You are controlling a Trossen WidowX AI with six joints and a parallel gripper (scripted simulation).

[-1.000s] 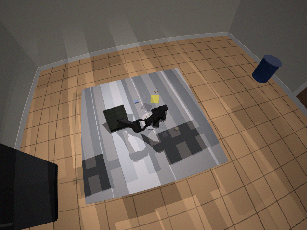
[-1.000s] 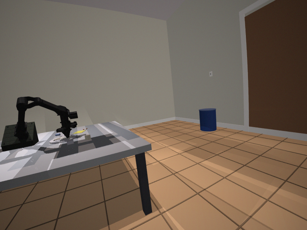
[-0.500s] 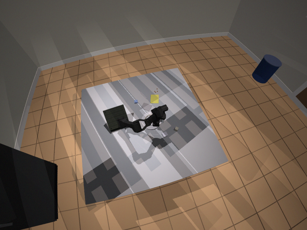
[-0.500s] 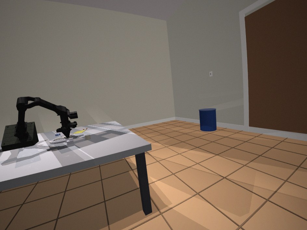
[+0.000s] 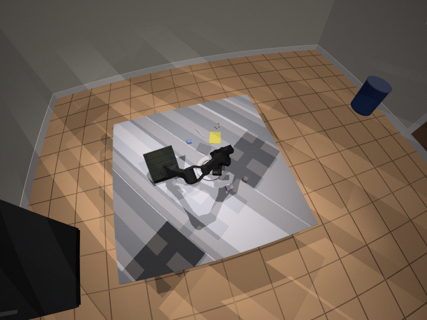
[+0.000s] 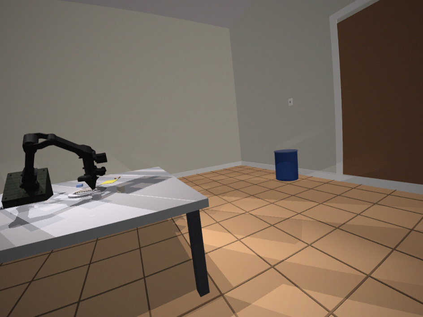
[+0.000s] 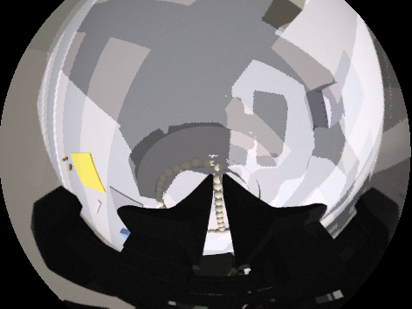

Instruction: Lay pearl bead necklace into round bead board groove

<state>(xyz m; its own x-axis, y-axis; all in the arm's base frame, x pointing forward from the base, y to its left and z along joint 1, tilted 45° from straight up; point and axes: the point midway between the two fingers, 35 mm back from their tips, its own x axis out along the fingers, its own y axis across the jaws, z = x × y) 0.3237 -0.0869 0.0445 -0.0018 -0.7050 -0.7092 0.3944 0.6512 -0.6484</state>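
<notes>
My gripper tip is 4 cm past the round bead board, 3 cm to the right of it and 1 cm above it. The rest, counted from my gripper tip: grey card 3 cm behind, 21 cm to the left, 2 cm below; then beige cube 15 cm ahead, 15 cm to the right; then white block 3 cm ahead, 16 cm to the right, 1 cm below.
</notes>
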